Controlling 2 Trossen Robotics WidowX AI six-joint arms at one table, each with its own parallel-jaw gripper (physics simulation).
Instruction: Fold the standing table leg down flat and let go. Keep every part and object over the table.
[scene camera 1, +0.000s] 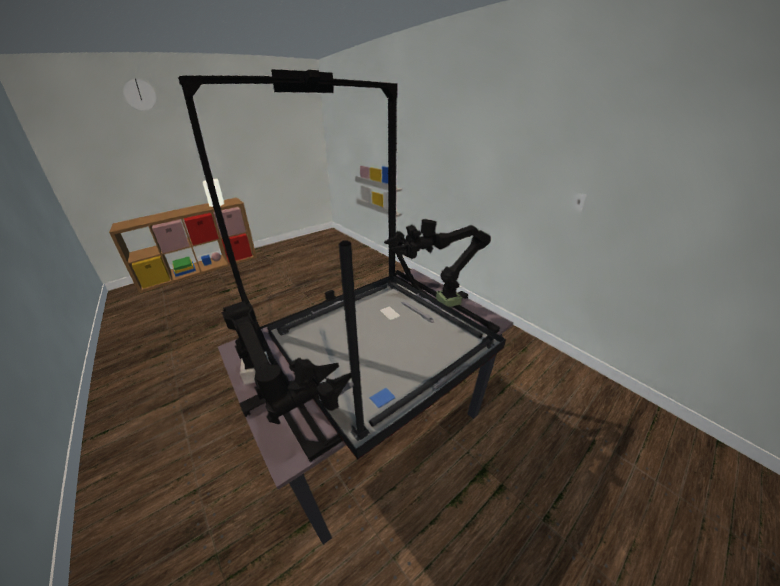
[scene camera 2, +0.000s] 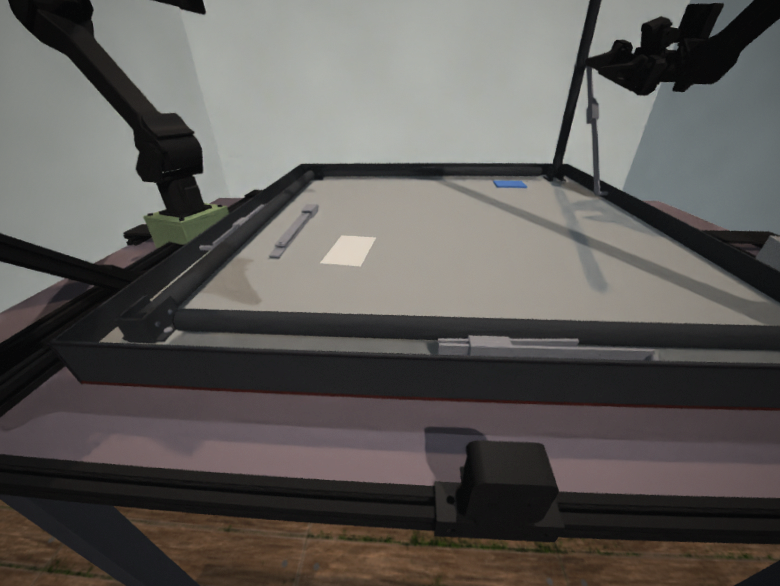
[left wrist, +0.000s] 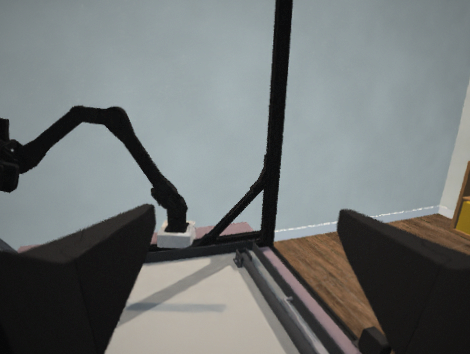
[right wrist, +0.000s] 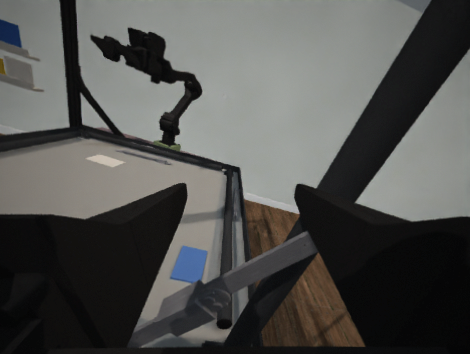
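The standing leg, a long dark tube, rises steeply from the near corner of the upturned table. Its grey jointed brace slants up beside it. My right gripper is open, its tips close to the leg's side. In the right wrist view the brace's upper end meets the right-hand finger, and the leg passes behind that finger; contact is unclear. My left gripper is open and empty, high over the far side.
Other legs lie folded along the rim, one at scene camera 2's near edge. A blue card, a white card and a grey bar lie inside. A black overhead frame stands behind.
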